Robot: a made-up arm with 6 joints.
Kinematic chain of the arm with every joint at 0, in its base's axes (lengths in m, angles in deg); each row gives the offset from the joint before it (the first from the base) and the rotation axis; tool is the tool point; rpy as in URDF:
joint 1: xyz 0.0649 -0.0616 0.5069 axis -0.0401 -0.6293 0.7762
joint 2: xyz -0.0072 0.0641 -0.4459 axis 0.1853 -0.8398 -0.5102
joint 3: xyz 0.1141 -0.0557 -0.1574 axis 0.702 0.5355 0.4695
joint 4: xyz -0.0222 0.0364 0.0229 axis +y
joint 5: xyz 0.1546 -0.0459 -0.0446 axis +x
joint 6: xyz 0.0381 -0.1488 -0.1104 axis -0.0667 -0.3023 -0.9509
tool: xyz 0.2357 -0.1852 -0.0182 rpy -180 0 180
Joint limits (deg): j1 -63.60..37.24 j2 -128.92..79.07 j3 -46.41..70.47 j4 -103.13..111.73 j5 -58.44..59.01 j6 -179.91..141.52
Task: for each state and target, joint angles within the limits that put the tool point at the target. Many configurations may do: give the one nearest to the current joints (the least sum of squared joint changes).
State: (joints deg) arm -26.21 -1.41 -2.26 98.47 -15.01 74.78
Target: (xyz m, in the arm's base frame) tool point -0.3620 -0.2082 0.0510
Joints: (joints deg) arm -28.99 13.37 -20.52 97.72 5.54 97.56
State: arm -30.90 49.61 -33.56 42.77 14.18 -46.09
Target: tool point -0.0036 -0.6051 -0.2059
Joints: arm -31.93 53.26 -37.73 36.70 12.77 -44.70
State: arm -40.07 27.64 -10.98 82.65 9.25 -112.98
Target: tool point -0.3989 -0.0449 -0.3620
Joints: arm -63.60 32.56 -36.99 62.86 -8.83 -101.13
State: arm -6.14 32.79 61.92 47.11 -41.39 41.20
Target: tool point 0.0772 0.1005 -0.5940
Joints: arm -19.37 0.07 70.47 65.54 -53.32 13.43
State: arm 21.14 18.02 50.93 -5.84 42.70 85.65
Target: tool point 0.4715 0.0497 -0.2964
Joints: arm 26.20 35.99 49.97 -7.28 40.13 113.12
